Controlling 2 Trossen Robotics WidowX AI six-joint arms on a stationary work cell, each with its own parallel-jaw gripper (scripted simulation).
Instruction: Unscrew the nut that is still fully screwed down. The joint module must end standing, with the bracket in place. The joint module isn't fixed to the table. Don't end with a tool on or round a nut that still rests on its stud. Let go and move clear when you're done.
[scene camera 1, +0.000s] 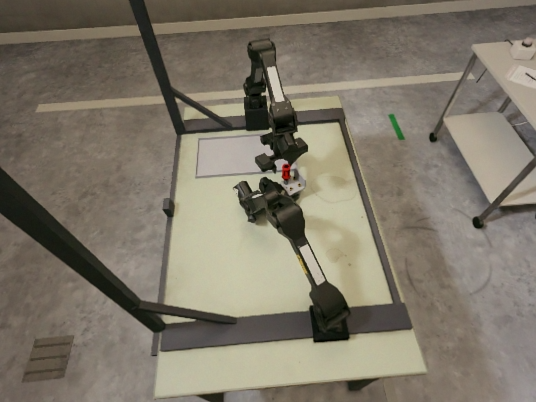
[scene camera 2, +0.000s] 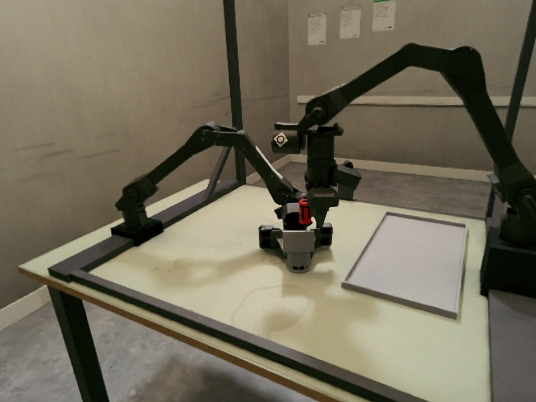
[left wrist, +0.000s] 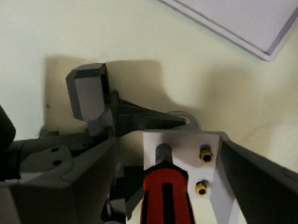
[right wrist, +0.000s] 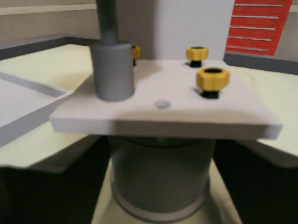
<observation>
In view: my left gripper (scene camera 2: 319, 220), my right gripper (scene camera 2: 298, 257) and a pale bracket (right wrist: 163, 76).
My left gripper also shows in scene camera 1 (scene camera 1: 281, 169) and in the left wrist view (left wrist: 169, 146). My right gripper also shows in the left wrist view (left wrist: 184, 146) and in the right wrist view (right wrist: 159, 132).
</observation>
